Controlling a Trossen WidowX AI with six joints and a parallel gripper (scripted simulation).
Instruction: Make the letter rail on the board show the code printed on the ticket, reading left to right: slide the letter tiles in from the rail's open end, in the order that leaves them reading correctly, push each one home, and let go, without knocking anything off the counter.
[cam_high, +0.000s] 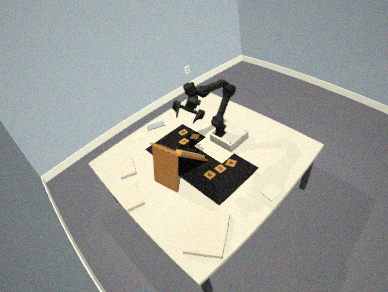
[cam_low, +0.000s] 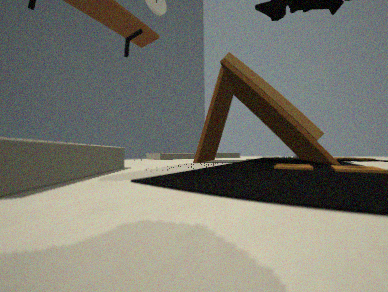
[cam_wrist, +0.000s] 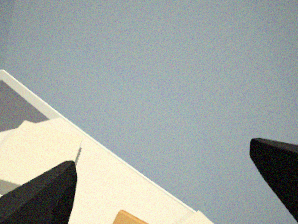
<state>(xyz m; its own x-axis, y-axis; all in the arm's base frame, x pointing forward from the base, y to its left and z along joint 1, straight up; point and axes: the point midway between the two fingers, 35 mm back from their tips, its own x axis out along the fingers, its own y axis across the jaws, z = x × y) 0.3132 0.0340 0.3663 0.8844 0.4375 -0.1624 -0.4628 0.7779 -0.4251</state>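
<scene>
My gripper tip is now 110 mm past the letter tile, 120 mm to the right of it and 420 mm above it. Round my gripper tip: grey-blue piece (200 mm behind, 620 mm to the right, 420 mm below); black mat (140 mm behind, 60 mm to the right, 420 mm below); white ticket (50 mm behind, 100 mm to the right, 340 mm below).
</scene>
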